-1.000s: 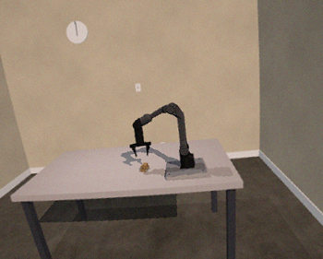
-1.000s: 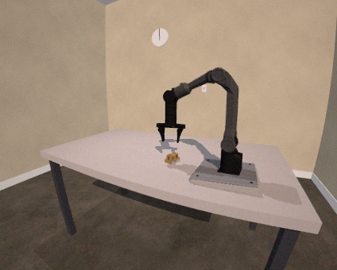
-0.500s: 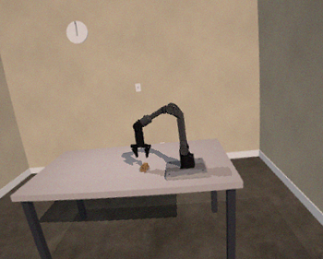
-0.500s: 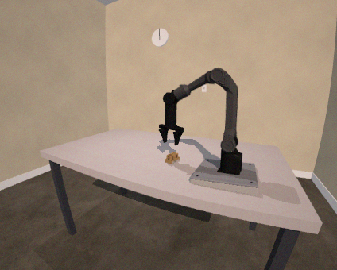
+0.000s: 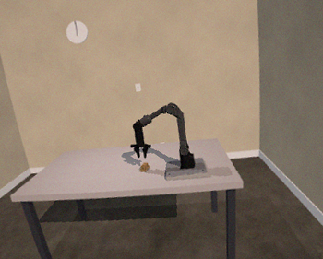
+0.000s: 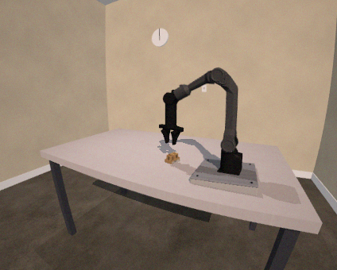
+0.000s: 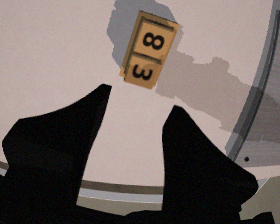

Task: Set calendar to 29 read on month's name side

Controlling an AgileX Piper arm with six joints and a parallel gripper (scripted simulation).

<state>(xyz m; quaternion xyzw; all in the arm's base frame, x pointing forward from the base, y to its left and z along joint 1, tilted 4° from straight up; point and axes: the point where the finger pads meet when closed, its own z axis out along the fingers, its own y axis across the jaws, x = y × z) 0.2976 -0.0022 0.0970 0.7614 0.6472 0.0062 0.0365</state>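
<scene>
Right now the wooden digit cube is 8 cm below my hand. Also, from my hand: wooden tray 1 cm to the right, 10 cm below.
</scene>
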